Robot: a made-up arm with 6 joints. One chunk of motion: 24 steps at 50 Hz.
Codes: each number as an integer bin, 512 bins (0 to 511) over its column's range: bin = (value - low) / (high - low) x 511, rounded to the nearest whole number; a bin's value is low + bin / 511 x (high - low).
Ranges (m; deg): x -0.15..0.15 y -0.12..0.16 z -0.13..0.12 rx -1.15..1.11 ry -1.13..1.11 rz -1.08..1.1
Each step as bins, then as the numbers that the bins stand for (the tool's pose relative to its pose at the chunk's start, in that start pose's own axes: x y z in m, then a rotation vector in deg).
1 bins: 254 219 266 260 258 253
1 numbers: -0.0009 0.0000 0.0001 0.00 0.00 0.00
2 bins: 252 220 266 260 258 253
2 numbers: -0.0021 0.0005 0.0001 0.00 0.00 0.00
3 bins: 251 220 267 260 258 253
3 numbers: -0.0026 0.0005 0.0006 0.00 0.00 0.00
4 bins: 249 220 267 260 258 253
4 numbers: -0.0038 0.0005 0.0006 0.00 0.00 0.00
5 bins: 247 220 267 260 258 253
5 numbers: -0.0050 0.0005 0.0006 0.00 0.00 0.00
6 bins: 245 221 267 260 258 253
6 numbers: -0.0062 0.0011 0.0006 0.00 0.00 0.00
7 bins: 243 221 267 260 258 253
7 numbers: -0.0073 0.0011 0.0006 0.00 0.00 0.00
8 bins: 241 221 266 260 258 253
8 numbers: -0.0085 0.0011 0.0001 0.00 0.00 0.00
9 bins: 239 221 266 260 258 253
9 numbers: -0.0097 0.0011 0.0001 0.00 0.00 0.00
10 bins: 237 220 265 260 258 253
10 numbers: -0.0109 0.0005 -0.0004 0.00 0.00 0.00
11 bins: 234 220 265 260 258 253
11 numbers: -0.0126 0.0005 -0.0004 0.00 0.00 0.00
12 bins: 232 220 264 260 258 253
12 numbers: -0.0138 0.0005 -0.0008 0.00 0.00 0.00
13 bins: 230 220 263 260 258 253
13 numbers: -0.0150 0.0005 -0.0013 0.00 0.00 0.00
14 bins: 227 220 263 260 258 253
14 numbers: -0.0167 0.0005 -0.0013 0.00 0.00 0.00
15 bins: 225 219 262 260 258 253
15 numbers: -0.0179 0.0000 -0.0018 0.00 0.00 0.00
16 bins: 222 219 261 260 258 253
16 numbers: -0.0197 0.0000 -0.0023 0.00 0.00 0.00
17 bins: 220 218 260 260 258 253
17 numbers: -0.0208 -0.0005 -0.0028 0.00 0.00 0.00
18 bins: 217 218 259 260 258 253
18 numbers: -0.0226 -0.0005 -0.0033 0.00 0.00 0.00
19 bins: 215 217 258 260 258 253
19 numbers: -0.0238 -0.0011 -0.0038 0.00 0.00 0.00
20 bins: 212 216 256 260 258 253
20 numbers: -0.0255 -0.0016 -0.0048 0.00 0.00 0.00
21 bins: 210 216 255 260 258 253
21 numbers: -0.0267 -0.0016 -0.0052 0.00 0.00 0.00
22 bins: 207 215 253 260 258 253
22 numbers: -0.0285 -0.0022 -0.0062 0.00 0.00 0.00
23 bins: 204 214 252 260 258 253
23 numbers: -0.0302 -0.0027 -0.0067 0.00 0.00 0.00
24 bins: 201 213 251 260 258 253
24 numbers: -0.0320 -0.0033 -0.0072 0.00 0.00 0.00
